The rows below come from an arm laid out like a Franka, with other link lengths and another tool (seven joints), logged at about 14 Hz.
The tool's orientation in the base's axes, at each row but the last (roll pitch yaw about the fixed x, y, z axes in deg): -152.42 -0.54 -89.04; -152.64 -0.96 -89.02; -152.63 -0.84 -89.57; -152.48 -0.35 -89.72; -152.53 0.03 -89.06; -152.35 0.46 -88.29; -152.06 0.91 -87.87; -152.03 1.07 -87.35; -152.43 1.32 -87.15
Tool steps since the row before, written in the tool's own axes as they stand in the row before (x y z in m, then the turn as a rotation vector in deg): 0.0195 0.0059 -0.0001 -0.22 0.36 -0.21; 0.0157 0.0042 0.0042 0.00 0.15 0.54; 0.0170 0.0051 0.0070 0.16 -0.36 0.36; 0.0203 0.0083 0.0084 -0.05 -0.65 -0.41; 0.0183 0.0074 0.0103 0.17 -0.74 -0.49; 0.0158 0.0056 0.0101 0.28 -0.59 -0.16; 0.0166 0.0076 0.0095 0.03 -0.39 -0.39; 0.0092 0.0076 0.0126 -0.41 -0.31 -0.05; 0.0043 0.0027 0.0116 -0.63 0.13 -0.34
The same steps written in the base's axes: -0.0049 -0.0196 -0.0025 -0.42 0.21 0.02; -0.0015 -0.0158 -0.0054 0.12 -0.01 -0.55; -0.0012 -0.0171 -0.0083 0.49 -0.16 -0.15; -0.0034 -0.0204 -0.0112 0.39 0.06 0.66; -0.0015 -0.0183 -0.0126 0.43 -0.16 0.78; 0.0002 -0.0157 -0.0117 0.46 -0.27 0.41; -0.0017 -0.0165 -0.0122 0.16 -0.03 0.53; -0.0004 -0.0090 -0.0149 0.23 0.42 0.20; 0.0032 -0.0039 -0.0116 -0.30 0.61 0.26
